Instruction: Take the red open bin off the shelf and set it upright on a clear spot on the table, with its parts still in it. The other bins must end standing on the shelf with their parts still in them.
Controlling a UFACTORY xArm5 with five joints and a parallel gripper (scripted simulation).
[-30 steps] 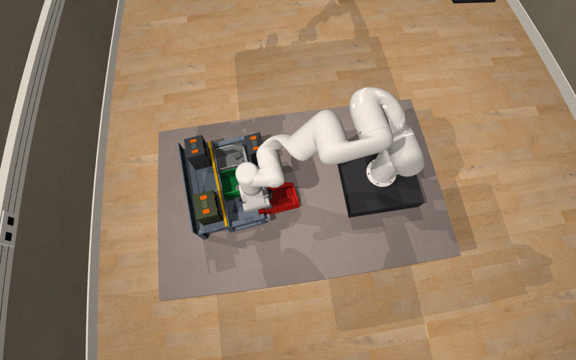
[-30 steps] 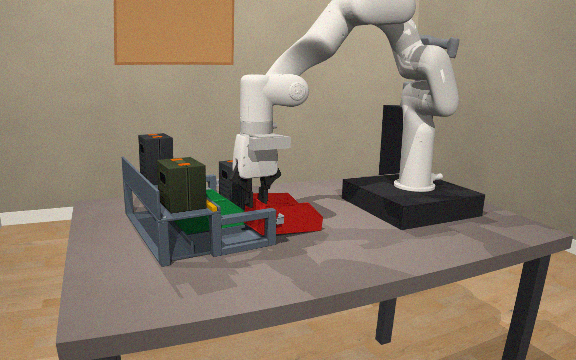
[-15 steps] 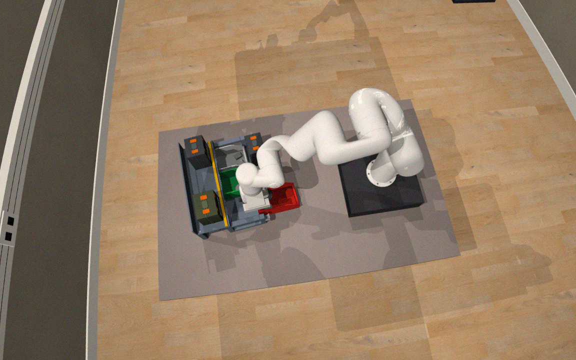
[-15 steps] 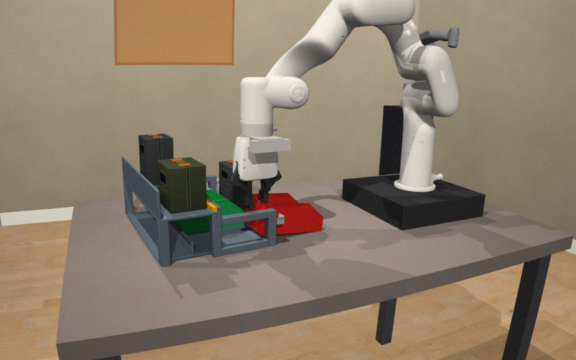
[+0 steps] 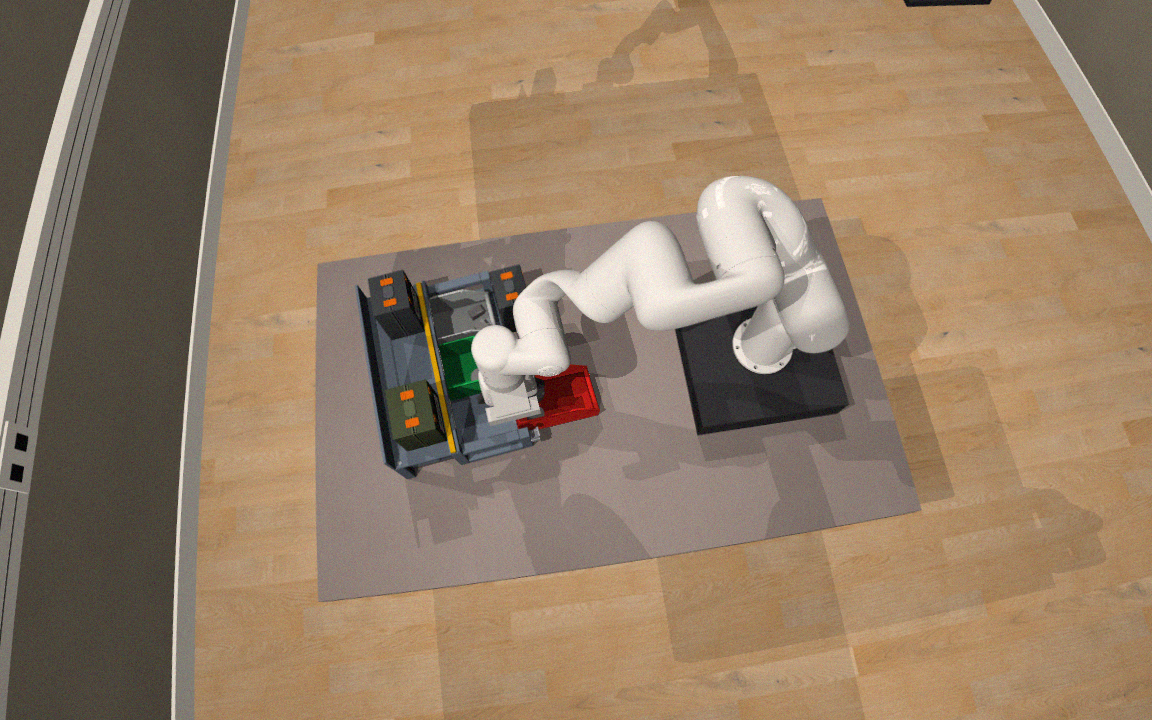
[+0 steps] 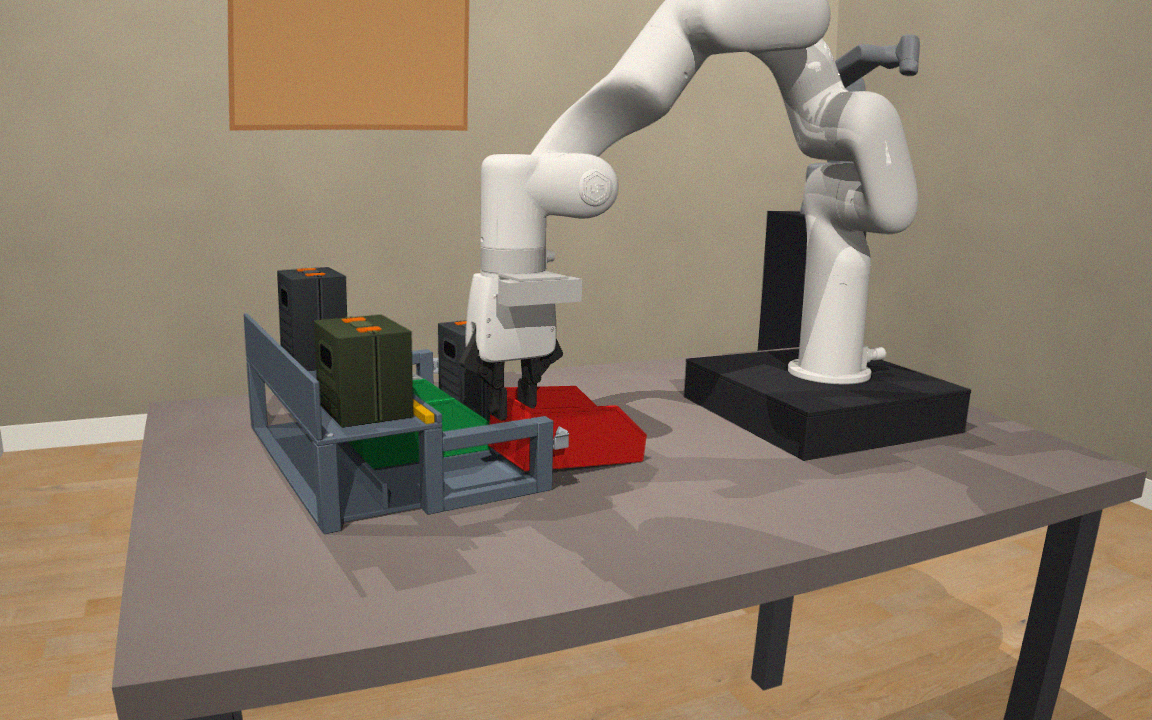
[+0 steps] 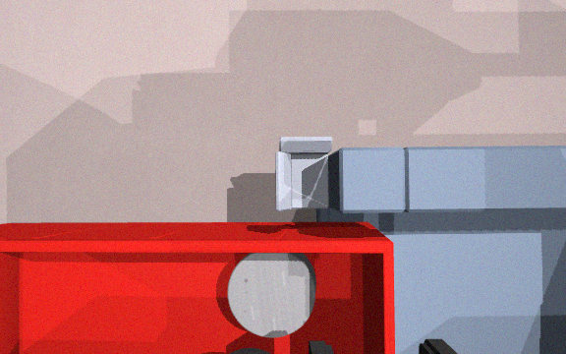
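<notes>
Right now my hand is 60 mm above the grey disc, 40 mm past it and 20 mm to the right of it. From my hand the other things lie so: red open bin 80 mm behind, 40 mm below, 10 mm to the right; green bin 100 mm to the right, 100 mm ahead, 50 mm below; grey shelf 130 mm ahead, 100 mm to the right, 20 mm below.
</notes>
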